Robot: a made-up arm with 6 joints.
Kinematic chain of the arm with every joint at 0, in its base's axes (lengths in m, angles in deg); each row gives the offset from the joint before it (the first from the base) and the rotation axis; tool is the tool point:
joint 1: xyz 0 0 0.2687 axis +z
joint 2: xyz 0 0 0 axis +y
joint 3: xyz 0 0 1.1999 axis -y
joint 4: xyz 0 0 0 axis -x
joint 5: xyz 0.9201 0 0 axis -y
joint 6: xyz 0 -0.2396 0 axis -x
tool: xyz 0 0 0
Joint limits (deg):
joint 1: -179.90..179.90
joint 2: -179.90..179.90
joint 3: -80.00..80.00
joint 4: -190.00..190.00
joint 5: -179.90..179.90
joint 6: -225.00..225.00
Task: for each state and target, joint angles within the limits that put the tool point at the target. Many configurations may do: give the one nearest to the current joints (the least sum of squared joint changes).
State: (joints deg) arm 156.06 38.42 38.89 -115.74 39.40 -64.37
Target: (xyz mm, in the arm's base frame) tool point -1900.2 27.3 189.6
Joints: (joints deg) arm 175.75 68.11 47.13 -118.30 39.40 -64.37
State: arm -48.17 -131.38 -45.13 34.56 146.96 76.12
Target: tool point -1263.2 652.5 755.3
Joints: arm -34.74 -109.64 -11.69 39.98 146.96 76.12
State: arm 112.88 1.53 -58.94 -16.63 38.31 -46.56
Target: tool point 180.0 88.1 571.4
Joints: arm 106.39 -17.67 -73.95 -34.46 38.31 -46.56
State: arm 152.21 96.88 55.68 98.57 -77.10 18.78
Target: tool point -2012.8 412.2 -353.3
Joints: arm 167.43 103.87 68.83 98.55 -77.10 18.78
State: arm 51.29 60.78 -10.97 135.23 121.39 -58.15
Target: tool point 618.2 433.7 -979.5
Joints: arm 23.97 109.19 -17.19 127.30 121.39 -58.15
